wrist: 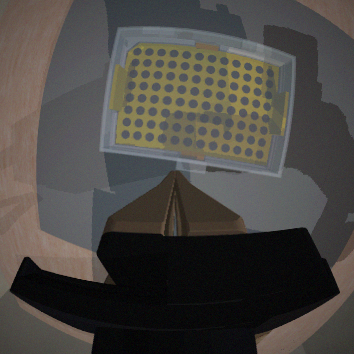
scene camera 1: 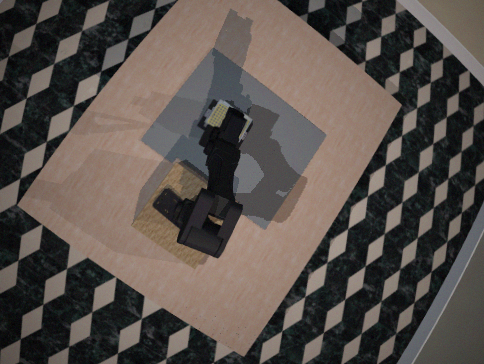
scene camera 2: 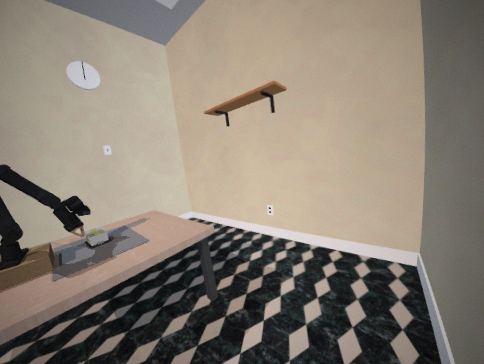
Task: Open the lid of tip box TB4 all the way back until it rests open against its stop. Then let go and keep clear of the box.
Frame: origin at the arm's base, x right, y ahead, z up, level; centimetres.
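Seen in the pictures: gripper, fingertip midpoint: (wrist: 174,177) (scene camera 2: 83,236); arm's base at its link origin: (scene camera 1: 184,217) (scene camera 2: 13,259).
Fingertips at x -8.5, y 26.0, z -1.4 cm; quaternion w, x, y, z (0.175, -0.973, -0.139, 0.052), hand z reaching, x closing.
Observation:
Pixels of each thing's top centre, then the offset from my fingertips to it. Level surfaces: height alone.
- tip box at its top centre: (wrist: 202,92) (scene camera 1: 229,120) (scene camera 2: 94,230) dx +0.0, dy +5.8, dz +1.7 cm
- yellow tip rack at its top centre: (wrist: 202,94) (scene camera 1: 229,120) (scene camera 2: 94,230) dx +0.0, dy +5.7, dz +1.7 cm
- small clear tab at its top centre: (wrist: 190,165) dx +0.8, dy +1.3, dz +0.4 cm
- grey mat at its surface level: dz -6.0 cm
- pinkish table at its surface level: dz -6.3 cm
A tip box (scene camera 1: 218,116) (scene camera 2: 97,237) (wrist: 107,125) with pale translucent walls stands on the grey mat. Its lettering cannot be read. Inside it is a yellow tip rack (wrist: 165,96) with rows of dark holes, seen through a clear cover. The lid looks down over the box, but its exact angle is hard to tell. A small clear tab (wrist: 186,166) sticks out at the side nearest the gripper. My gripper (scene camera 2: 81,232) (wrist: 174,177) is shut and empty, its tips close beside that tab; contact cannot be told. In scene camera 1 the arm hides the fingertips and part of the box.
The grey mat (scene camera 1: 302,142) (scene camera 2: 135,237) lies on the pinkish table (scene camera 1: 350,110) (scene camera 2: 175,222). The arm's base stands on a wooden block (scene camera 1: 152,222) (scene camera 2: 32,266) beside the mat. A wall shelf (scene camera 2: 245,100) is far beyond the table. Dark shadows fall across the mat.

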